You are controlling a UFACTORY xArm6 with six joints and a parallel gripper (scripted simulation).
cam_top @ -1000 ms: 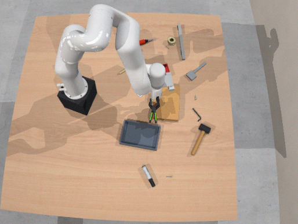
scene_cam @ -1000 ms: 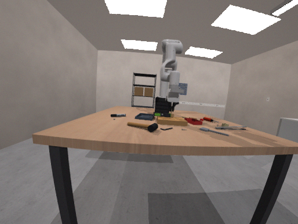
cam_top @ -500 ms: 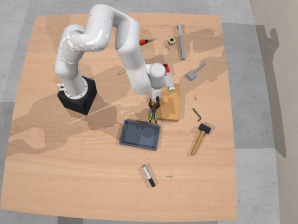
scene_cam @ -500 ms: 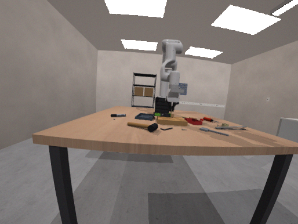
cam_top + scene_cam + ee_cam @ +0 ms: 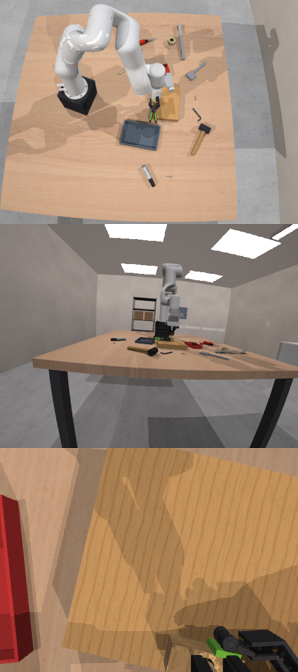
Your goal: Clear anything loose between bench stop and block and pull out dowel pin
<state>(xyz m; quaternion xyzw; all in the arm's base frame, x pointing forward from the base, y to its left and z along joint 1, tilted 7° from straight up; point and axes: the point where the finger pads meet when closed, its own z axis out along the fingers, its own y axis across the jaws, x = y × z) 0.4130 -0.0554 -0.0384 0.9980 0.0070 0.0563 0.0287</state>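
The dowel pin lies 2 cm below my hand. From my hand the other things lie so: small wooden block (5 cm below); red tray (17 cm to the left, 9 cm below, 4 cm ahead); dark grey tray (18 cm to the right, 11 cm behind, 9 cm below).
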